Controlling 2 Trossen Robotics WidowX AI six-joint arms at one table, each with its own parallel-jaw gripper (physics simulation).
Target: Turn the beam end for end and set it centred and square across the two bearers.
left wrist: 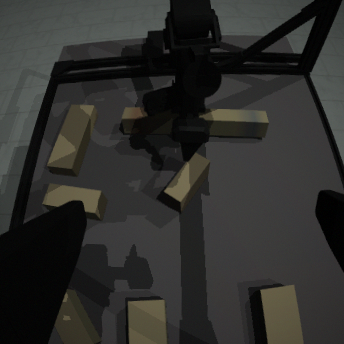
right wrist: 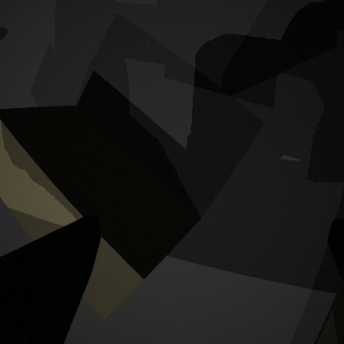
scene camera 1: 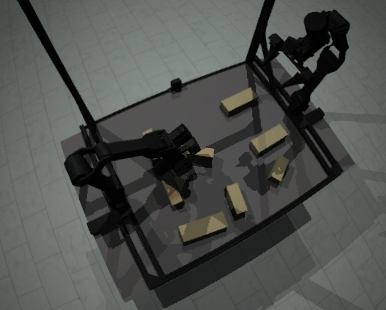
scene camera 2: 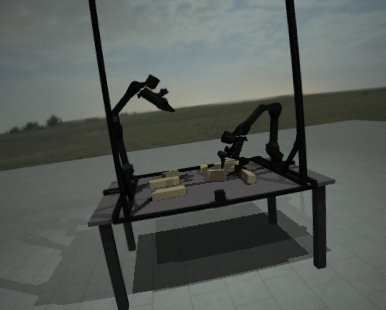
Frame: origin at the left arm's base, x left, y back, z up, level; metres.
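Where they show: left gripper, fingertip midpoint: (left wrist: pixel 202 207) (scene camera 1: pixel 270 76) (scene camera 2: pixel 174 111); right gripper, fingertip midpoint: (left wrist: pixel 184 147) (right wrist: pixel 218 230) (scene camera 2: pixel 228 170); left arm's base at its link origin: (scene camera 1: pixel 293 110); right arm's base at its link origin: (scene camera 1: pixel 115 196) (scene camera 2: pixel 276 166).
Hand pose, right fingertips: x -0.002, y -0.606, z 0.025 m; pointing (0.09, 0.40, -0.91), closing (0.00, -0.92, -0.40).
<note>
Things, the pixels of their centre, and the offset from my right fingertips. "pt": a spot on its surface instead.
- beam at the middle of its body: (left wrist: pixel 194 120) (scene camera 1: pixel 162 166) (scene camera 2: pixel 243 172) dx -0.025, dy -0.084, dz -0.018 m
- small block at the middle of its body: (right wrist: pixel 87 192) (left wrist: pixel 187 182) (scene camera 1: pixel 200 154) (scene camera 2: pixel 217 175) dx -0.002, dy +0.075, dz -0.013 m
- black frame rim at a spot on its surface: (scene camera 1: pixel 210 77) pt dx -0.352, dy +0.333, dz -0.044 m
The beam (scene camera 1: pixel 175 197) (left wrist: pixel 235 123) (scene camera 2: pixel 248 176) is a long wooden bar lying flat on the table, with a red mark at one end and a blue band near the other. My right gripper (scene camera 1: pixel 176 171) (scene camera 2: pixel 222 160) (left wrist: pixel 184 147) is open and low over the beam's middle, with nothing between the fingers. The arm hides that part of the beam. The right wrist view is very dark. Two parallel blocks (scene camera 1: pixel 238 101) (scene camera 1: pixel 268 139) lie apart from the beam on the far side of the table. My left gripper (scene camera 2: pixel 168 109) (left wrist: pixel 202 207) is open and raised high, away from the blocks.
A small block (scene camera 1: pixel 205 155) (left wrist: pixel 185 182) lies close beside the right gripper. More loose blocks (scene camera 1: pixel 278 168) (scene camera 1: pixel 236 200) (scene camera 1: pixel 202 227) lie about. A black frame rim (scene camera 1: pixel 210 77) edges the table, with upright posts at the corners.
</note>
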